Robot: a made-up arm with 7 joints. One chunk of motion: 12 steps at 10 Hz.
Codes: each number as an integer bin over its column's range. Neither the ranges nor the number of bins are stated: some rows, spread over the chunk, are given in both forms.
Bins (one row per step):
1: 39 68 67 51 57 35 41
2: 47 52 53 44 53 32 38
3: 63 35 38 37 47 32 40
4: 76 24 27 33 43 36 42
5: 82 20 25 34 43 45 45
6: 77 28 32 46 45 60 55
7: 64 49 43 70 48 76 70
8: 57 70 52 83 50 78 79
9: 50 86 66 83 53 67 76
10: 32 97 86 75 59 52 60
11: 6 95 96 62 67 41 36
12: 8 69 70 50 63 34 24
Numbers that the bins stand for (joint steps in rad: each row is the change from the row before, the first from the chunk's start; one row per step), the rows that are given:
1: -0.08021 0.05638 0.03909 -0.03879 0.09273 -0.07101 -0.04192
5: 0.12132 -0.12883 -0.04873 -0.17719 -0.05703 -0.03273 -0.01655
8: 0.00415 0.06410 0.00773 0.22174 0.01785 0.09361 0.19913
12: -0.22551 0.06024 0.04536 -0.04693 0.15691 -0.07484 -0.14976
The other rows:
2: -0.04272 -0.00535 0.00982 -0.09578 0.04994 -0.08249 -0.06095
3: 0.03227 -0.07095 -0.02155 -0.15277 -0.01424 -0.08249 -0.04826
4: 0.09320 -0.11339 -0.04455 -0.18533 -0.05703 -0.06718 -0.03558
6: 0.09789 -0.09796 -0.03409 -0.07949 -0.03564 0.02470 0.04689
7: 0.03696 -0.01693 -0.01109 0.11590 -0.00355 0.08595 0.14204
9: -0.02866 0.12584 0.03700 0.22174 0.04994 0.05149 0.18010
10: -0.11302 0.16828 0.07882 0.15661 0.11412 -0.00593 0.07861
11: -0.23488 0.16057 0.09973 0.05077 0.19970 -0.04804 -0.07364

